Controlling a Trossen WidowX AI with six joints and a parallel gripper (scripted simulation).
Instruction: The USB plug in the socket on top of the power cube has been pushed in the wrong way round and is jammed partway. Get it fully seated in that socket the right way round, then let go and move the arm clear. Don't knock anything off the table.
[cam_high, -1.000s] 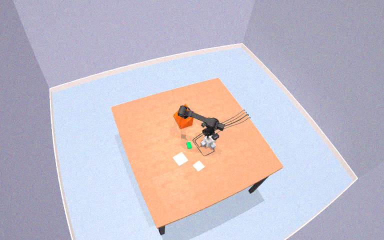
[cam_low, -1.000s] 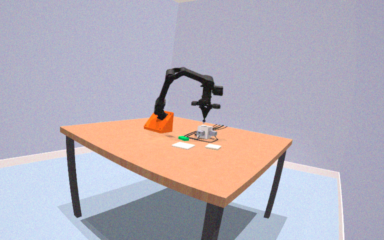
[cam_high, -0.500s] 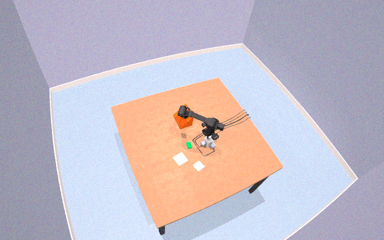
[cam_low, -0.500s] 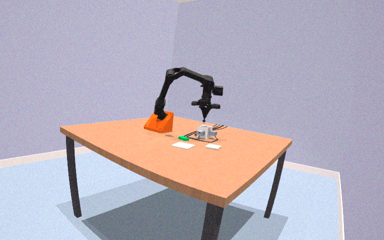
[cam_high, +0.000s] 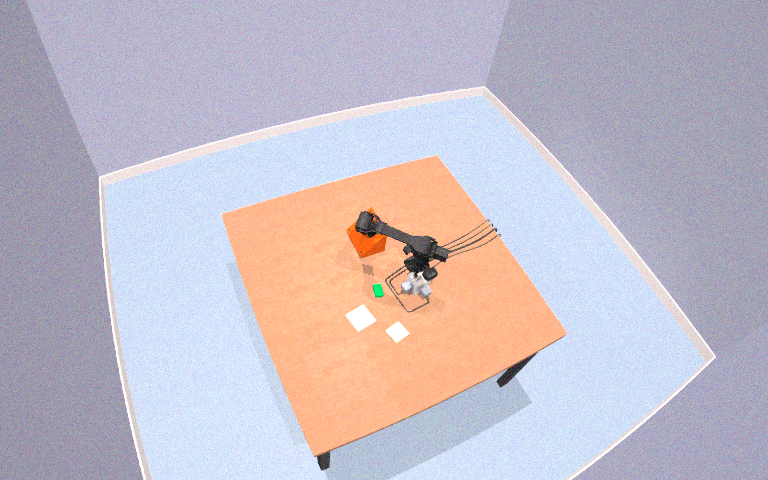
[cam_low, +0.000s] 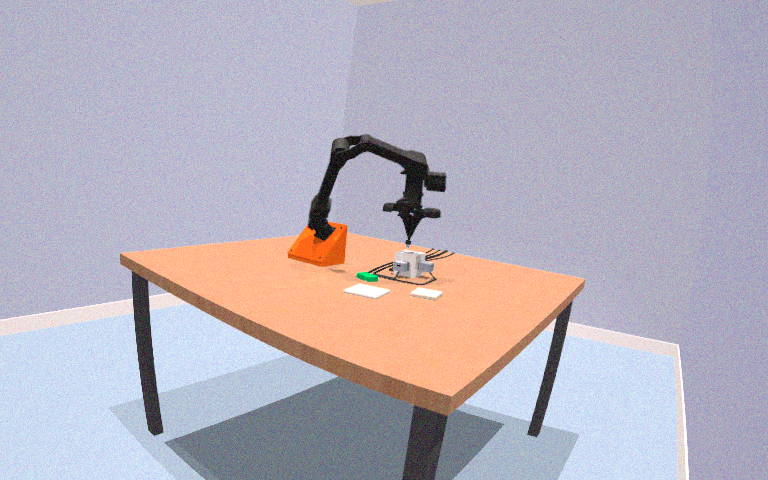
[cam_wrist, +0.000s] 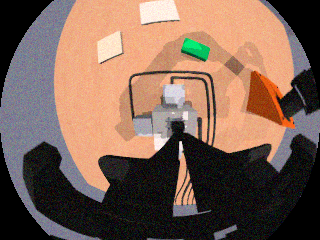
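The usb plug lies 2 cm below my gripper tip. The rest, counted from my gripper tip: green block 2 cm behind, 16 cm to the right, 12 cm below.
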